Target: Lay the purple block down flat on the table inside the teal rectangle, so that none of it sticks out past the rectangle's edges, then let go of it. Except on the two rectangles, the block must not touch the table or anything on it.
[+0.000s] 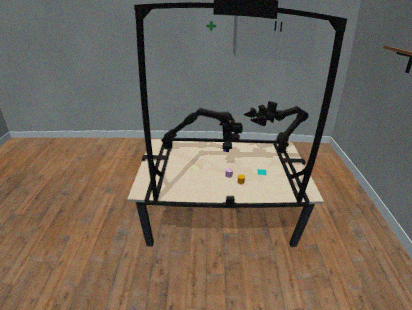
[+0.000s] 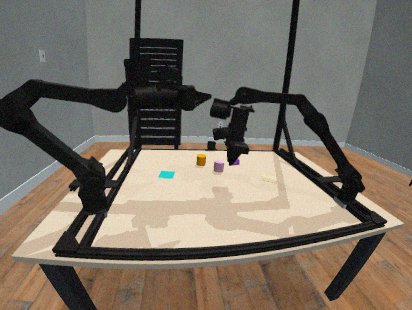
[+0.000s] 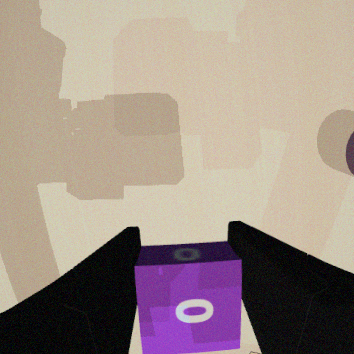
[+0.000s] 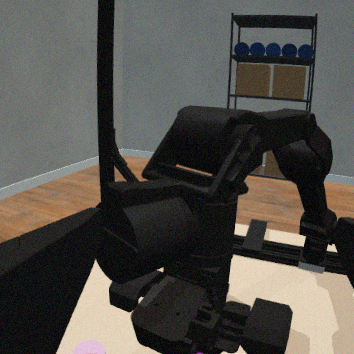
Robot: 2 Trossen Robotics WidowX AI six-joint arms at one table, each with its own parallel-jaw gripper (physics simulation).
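Places are measured from the left arm's base along level axes (x back, y down, z right), in millimetres.
Pixels of known places: left gripper, fingertip midpoint: point(image 1: 228, 150) point(image 2: 229, 163) point(image 3: 183, 235); right gripper, fingertip midpoint: point(image 1: 247, 117) point(image 2: 203, 95) point(image 4: 222, 225); left arm's base, link origin: point(image 1: 167, 146) point(image 2: 345, 199) point(image 4: 312, 257); right arm's base, link origin: point(image 1: 281, 150) point(image 2: 95, 207).
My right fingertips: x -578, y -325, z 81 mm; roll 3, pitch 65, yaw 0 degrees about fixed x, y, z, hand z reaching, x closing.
For each thing: its top centre in the pictures, then the offset to it from my right fingertips. "*": a spot on its surface instead.
- purple block, top centre: point(image 3: 189, 320) point(image 2: 234, 158) point(image 1: 225, 147) dz +49, dx +129, dy +220 mm
- teal rectangle, surface spot: point(image 2: 166, 174) point(image 1: 262, 172) * dz +132, dx -138, dy +343 mm
- pink cylinder, top centre: point(image 4: 88, 351) point(image 2: 219, 161) point(image 1: 229, 169) dz +198, dx +95, dy +299 mm
- orange cylinder, top centre: point(image 2: 201, 155) point(image 1: 241, 176) dz +260, dx +14, dy +299 mm
- pale yellow rectangle, surface spot: point(image 2: 269, 178) point(image 1: 196, 166) * dz +126, dx +323, dy +343 mm
The purple block point(image 3: 189, 298) point(image 1: 225, 150) point(image 2: 236, 162) has a white ring mark on its faces. My left gripper point(image 3: 183, 235) point(image 1: 227, 149) point(image 2: 234, 159) is shut on it and points straight down, holding it just above the table near the back middle. The teal rectangle point(image 1: 262, 171) point(image 2: 166, 174) lies flat on the table, well off to the side of the block, beyond the two cylinders. My right gripper point(image 1: 248, 114) point(image 2: 208, 96) is open and empty, held high above the table and pointing toward the left arm.
A pink cylinder point(image 1: 229, 172) point(image 2: 219, 165) point(image 4: 89, 348) and an orange cylinder point(image 1: 241, 179) point(image 2: 201, 160) stand between the block and the teal rectangle. A pale yellow rectangle point(image 1: 195, 168) point(image 2: 269, 178) lies on the other side. A black frame point(image 1: 143, 92) rims the table.
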